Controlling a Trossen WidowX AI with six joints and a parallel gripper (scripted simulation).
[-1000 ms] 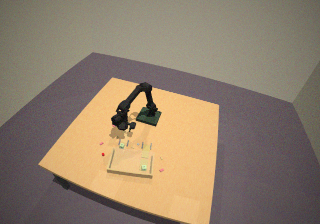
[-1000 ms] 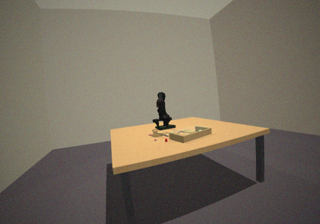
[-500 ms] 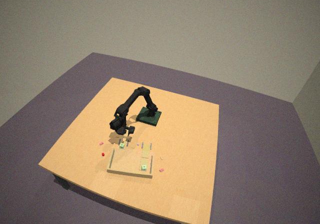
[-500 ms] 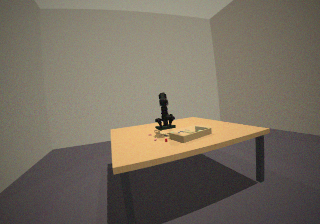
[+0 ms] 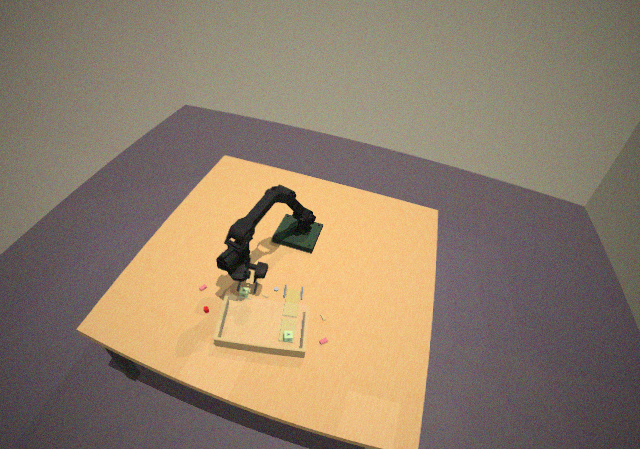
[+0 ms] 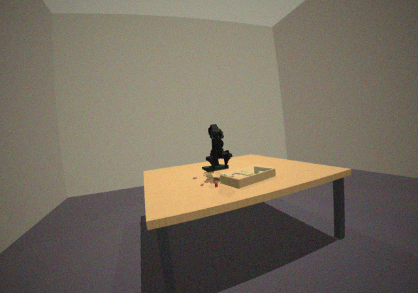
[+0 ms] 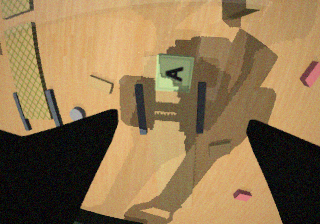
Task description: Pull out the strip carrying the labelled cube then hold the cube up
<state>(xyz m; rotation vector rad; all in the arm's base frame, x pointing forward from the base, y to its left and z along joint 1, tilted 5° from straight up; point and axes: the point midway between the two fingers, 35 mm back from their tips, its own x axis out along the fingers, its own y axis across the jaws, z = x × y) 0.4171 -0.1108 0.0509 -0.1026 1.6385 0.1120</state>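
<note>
Now: the grey disc 60 mm behind my gripper tip, 120 mm to the left of it and 70 mm below it. Also, from my gripper tip: red piece: 150 mm ahead, 90 mm to the right, 60 mm below; then pale green cross-hatched strip: 20 mm behind, 200 mm to the left, 70 mm below.
</note>
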